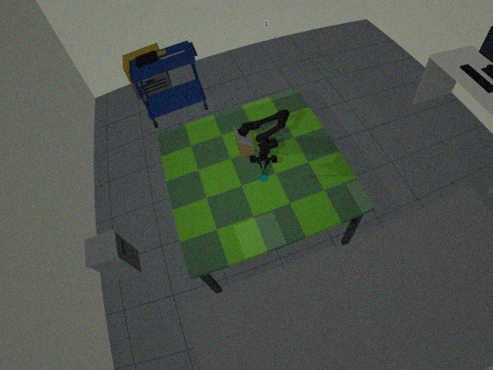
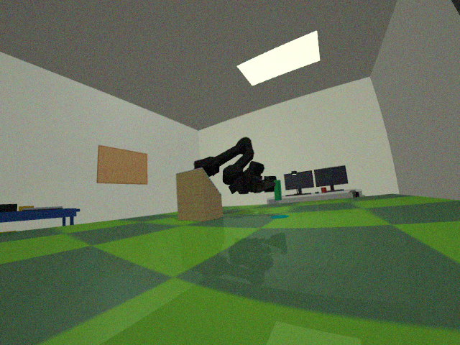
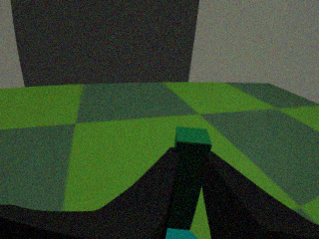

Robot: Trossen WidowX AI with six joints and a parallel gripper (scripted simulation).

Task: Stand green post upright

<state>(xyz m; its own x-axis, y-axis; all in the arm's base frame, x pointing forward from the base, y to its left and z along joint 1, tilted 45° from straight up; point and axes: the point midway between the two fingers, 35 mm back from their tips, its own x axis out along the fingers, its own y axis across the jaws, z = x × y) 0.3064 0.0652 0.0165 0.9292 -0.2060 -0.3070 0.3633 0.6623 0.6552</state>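
The cyan circle lies 11 cm below my gripper tip. Also, from my gripper tip: green post: 2 cm below.
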